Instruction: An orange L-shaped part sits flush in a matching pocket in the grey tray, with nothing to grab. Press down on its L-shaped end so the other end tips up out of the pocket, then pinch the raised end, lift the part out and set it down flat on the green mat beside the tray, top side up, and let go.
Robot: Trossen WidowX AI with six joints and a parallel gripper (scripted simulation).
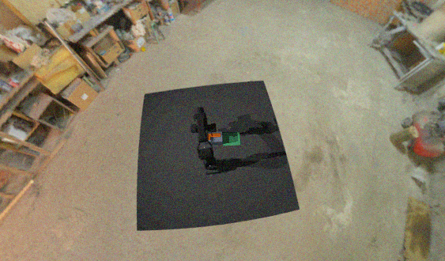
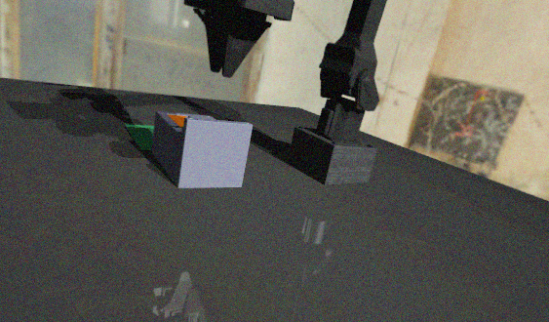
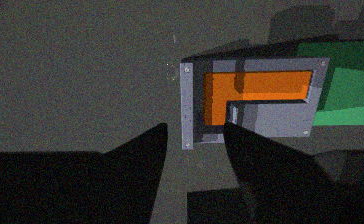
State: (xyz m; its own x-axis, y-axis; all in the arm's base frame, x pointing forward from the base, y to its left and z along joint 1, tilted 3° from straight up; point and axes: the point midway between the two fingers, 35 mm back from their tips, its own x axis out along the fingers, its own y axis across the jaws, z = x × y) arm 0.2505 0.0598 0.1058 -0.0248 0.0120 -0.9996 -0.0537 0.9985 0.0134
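The orange L-shaped part is 60 mm to the right of my gripper tip and 100 mm below it. Also, from my gripper tip: green mat: 10 mm ahead, 220 mm to the right, 160 mm below.
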